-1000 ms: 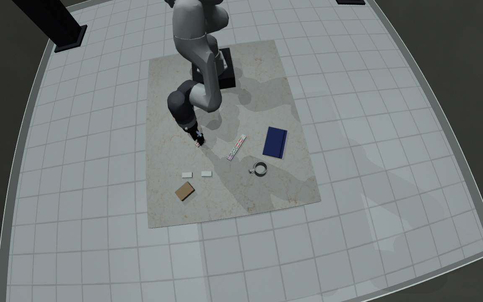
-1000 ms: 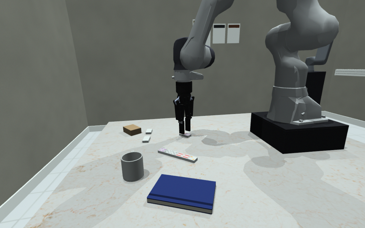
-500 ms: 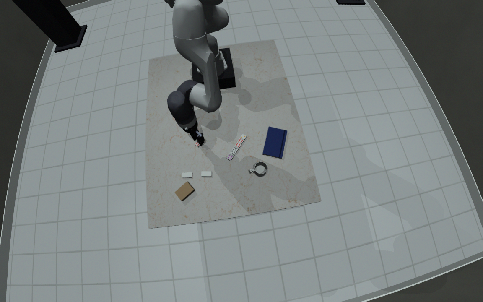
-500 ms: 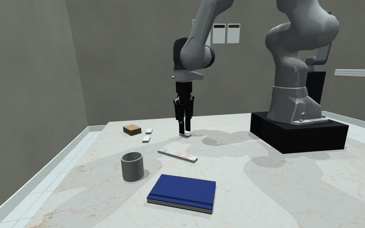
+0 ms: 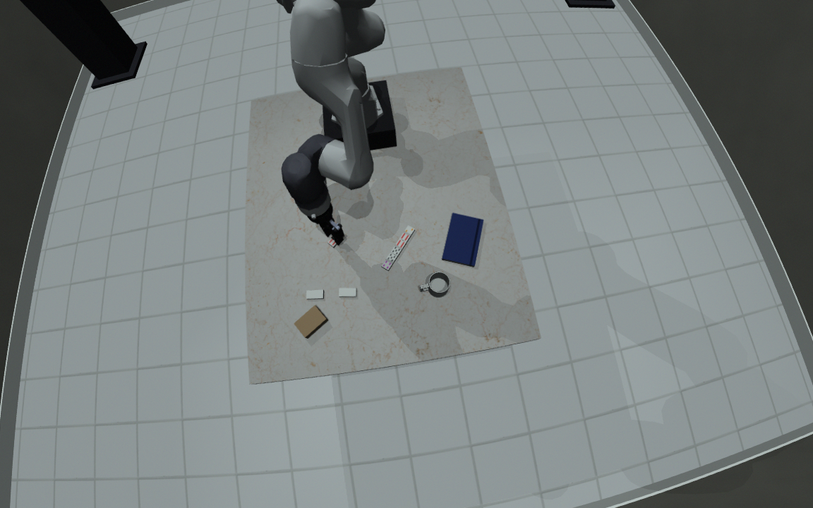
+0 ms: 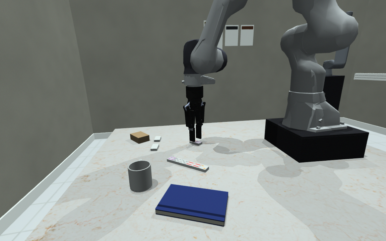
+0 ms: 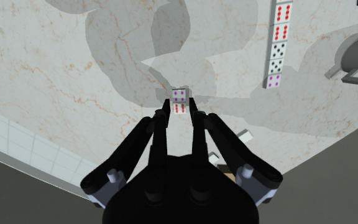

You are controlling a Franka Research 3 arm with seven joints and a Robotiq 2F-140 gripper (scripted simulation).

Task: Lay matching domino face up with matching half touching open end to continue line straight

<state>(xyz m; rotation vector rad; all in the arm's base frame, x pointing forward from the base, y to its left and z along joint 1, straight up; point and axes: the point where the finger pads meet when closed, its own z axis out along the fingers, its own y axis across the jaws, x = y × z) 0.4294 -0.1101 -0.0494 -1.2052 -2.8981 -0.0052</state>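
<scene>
Now: hand 50 mm above the white domino. Round my hand: grey mug (310 mm to the left, 200 mm ahead, 20 mm below); blue book (420 mm to the left, 50 mm ahead, 40 mm below); brown block (270 mm ahead, 90 mm to the right, 40 mm below).
</scene>
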